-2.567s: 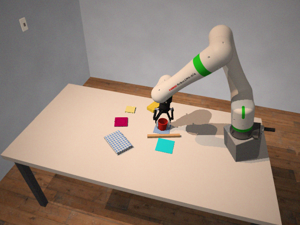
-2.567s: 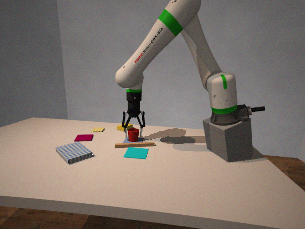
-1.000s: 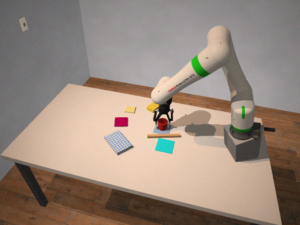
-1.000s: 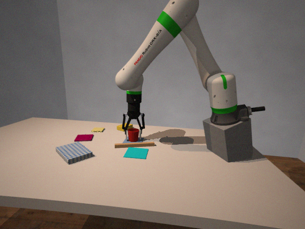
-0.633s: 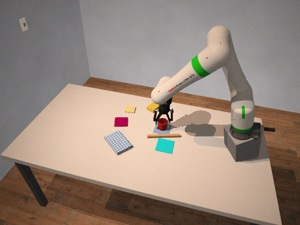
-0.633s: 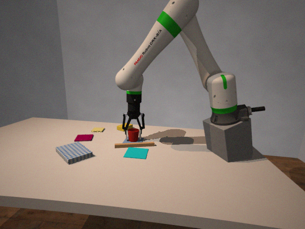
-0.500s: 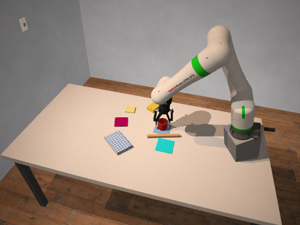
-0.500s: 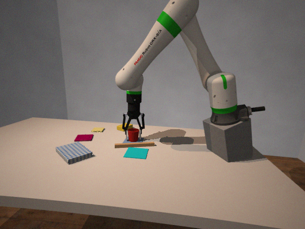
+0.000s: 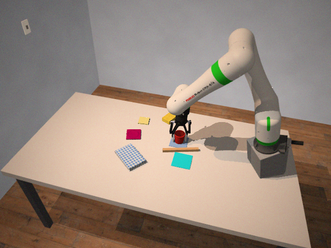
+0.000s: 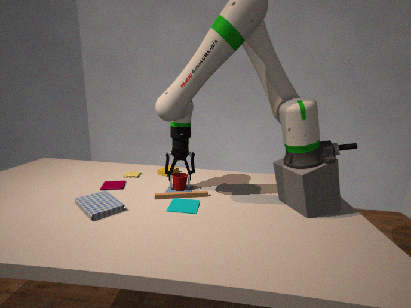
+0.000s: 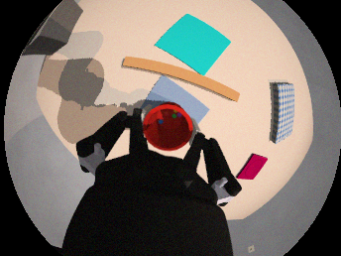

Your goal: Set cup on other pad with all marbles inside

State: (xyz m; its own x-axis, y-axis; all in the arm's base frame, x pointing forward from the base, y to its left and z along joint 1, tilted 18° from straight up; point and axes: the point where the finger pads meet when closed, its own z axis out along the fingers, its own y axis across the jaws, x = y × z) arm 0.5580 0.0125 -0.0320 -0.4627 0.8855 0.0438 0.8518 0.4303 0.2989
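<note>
Now: hand 2 cm above the red cup. From my hand the other things lie so: wooden rail: 8 cm to the left, 4 cm below, 4 cm behind; then cyan pad: 15 cm to the left, 8 cm behind, 5 cm below.
</note>
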